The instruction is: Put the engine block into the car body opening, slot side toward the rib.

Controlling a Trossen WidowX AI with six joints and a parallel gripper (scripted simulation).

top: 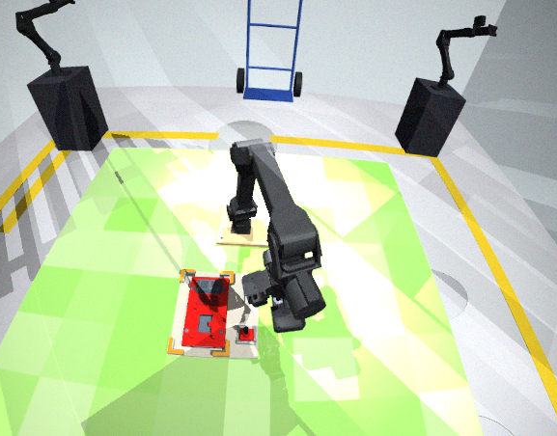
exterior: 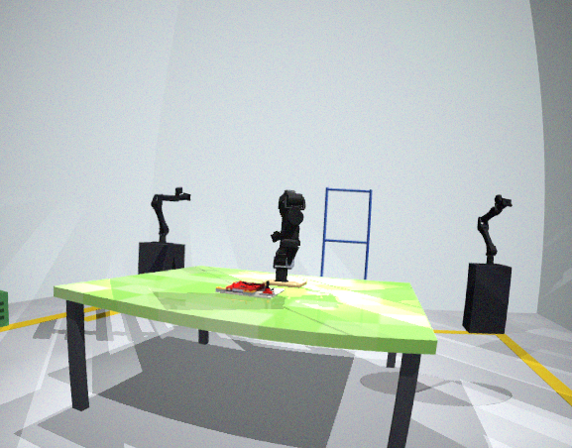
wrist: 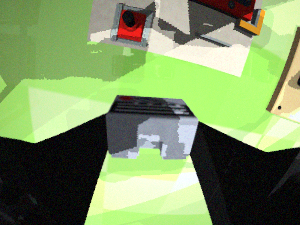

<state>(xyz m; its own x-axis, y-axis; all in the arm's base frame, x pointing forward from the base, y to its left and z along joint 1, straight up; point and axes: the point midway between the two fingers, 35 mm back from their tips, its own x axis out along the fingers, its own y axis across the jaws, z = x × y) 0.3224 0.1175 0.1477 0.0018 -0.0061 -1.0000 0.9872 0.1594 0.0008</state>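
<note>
Now: the grey engine block 1 cm above my gripper tip.
</note>
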